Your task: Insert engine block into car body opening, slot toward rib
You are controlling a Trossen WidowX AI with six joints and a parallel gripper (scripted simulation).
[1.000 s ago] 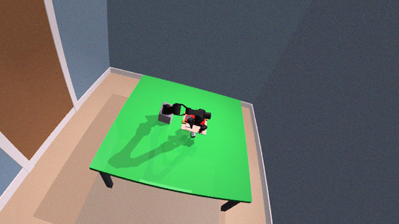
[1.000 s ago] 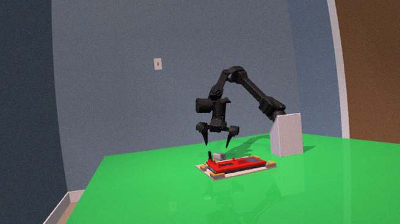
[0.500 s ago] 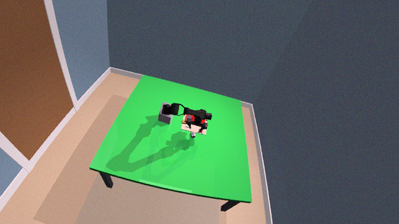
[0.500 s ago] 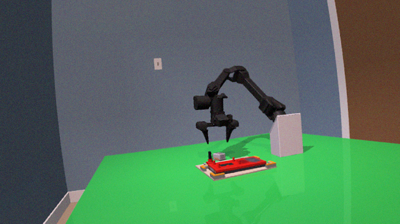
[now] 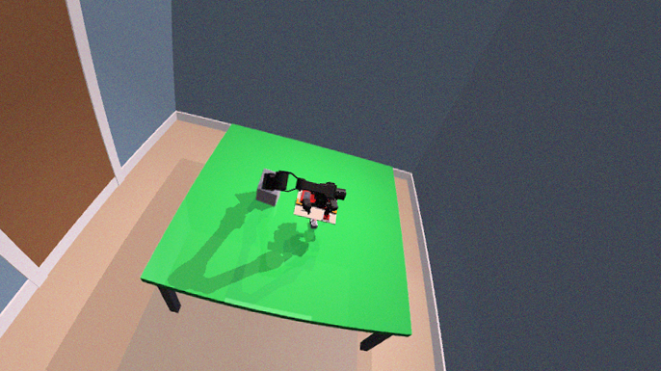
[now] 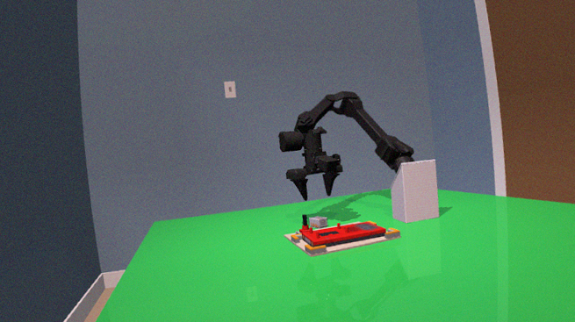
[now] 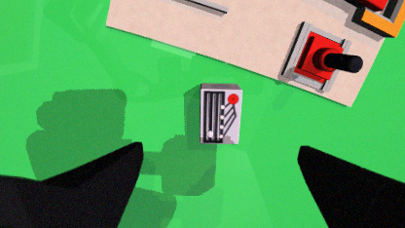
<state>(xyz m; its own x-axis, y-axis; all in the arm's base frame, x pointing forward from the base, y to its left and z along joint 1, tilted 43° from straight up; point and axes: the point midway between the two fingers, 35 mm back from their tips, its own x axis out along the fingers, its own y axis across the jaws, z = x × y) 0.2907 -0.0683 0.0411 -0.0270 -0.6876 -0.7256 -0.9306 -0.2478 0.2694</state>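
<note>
The engine block is 8 cm below my gripper tip.
</note>
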